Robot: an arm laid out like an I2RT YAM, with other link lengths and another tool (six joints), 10 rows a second.
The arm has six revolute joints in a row. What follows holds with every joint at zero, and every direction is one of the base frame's.
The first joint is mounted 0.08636 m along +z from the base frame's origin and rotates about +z.
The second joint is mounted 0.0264 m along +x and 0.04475 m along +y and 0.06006 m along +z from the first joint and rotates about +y.
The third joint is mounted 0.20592 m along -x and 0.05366 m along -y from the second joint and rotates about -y.
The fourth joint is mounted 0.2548 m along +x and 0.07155 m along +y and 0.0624 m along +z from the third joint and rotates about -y.
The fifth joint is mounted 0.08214 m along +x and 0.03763 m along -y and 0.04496 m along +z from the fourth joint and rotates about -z.
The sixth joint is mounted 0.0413 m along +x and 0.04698 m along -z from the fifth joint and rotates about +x.
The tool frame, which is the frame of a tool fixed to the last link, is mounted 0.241 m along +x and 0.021 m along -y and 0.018 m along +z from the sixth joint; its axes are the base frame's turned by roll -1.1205, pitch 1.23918 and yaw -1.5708 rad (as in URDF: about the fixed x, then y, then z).
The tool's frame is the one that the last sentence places.
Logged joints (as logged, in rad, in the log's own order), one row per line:
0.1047, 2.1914, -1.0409, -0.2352, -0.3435, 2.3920
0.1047, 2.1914, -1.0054, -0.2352, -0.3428, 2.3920
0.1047, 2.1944, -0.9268, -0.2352, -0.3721, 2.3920
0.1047, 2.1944, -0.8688, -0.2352, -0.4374, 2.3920
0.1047, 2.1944, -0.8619, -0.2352, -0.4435, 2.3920
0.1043, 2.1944, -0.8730, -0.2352, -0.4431, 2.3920
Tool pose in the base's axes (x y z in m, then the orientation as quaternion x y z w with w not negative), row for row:
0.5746, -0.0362, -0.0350, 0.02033, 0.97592, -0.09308, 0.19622
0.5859, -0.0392, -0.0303, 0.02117, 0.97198, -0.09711, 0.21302
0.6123, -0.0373, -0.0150, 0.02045, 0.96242, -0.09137, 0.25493
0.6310, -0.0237, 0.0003, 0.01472, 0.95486, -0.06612, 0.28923
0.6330, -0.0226, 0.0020, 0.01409, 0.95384, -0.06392, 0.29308
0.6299, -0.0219, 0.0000, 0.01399, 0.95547, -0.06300, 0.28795
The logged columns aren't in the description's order. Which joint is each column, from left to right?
Columns, left to right: joint 6, joint 3, joint 4, joint 1, joint 5, joint 2.
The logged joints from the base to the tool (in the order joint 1, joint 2, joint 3, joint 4, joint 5, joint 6), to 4 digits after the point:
-0.2352, 2.3920, 2.1914, -1.0409, -0.3435, 0.1047
-0.2352, 2.3920, 2.1914, -1.0054, -0.3428, 0.1047
-0.2352, 2.3920, 2.1944, -0.9268, -0.3721, 0.1047
-0.2352, 2.3920, 2.1944, -0.8688, -0.4374, 0.1047
-0.2352, 2.3920, 2.1944, -0.8619, -0.4435, 0.1047
-0.2352, 2.3920, 2.1944, -0.8730, -0.4431, 0.1043

